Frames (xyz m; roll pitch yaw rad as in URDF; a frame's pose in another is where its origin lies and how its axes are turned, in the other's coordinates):
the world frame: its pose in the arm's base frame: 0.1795 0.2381 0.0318 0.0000 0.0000 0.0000
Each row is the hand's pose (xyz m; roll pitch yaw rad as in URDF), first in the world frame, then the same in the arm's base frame.
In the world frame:
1: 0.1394 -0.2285 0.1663 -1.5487 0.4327 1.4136
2: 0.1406 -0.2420 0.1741 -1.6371 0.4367 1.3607
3: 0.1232 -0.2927 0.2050 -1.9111 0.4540 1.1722
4: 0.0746 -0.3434 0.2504 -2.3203 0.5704 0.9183
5: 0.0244 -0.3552 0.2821 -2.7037 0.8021 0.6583
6: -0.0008 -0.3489 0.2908 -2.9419 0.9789 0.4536
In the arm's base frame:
1: 0.3189 0.0096 0.1981 -1.5487 0.4327 1.4136
2: 0.3201 -0.0039 0.2059 -1.6371 0.4367 1.3607
3: 0.3027 -0.0546 0.2368 -1.9111 0.4540 1.1722
4: 0.2541 -0.1053 0.2822 -2.3203 0.5704 0.9183
5: 0.2039 -0.1171 0.3139 -2.7037 0.8021 0.6583
6: 0.1787 -0.1108 0.3226 -2.9419 0.9789 0.4536

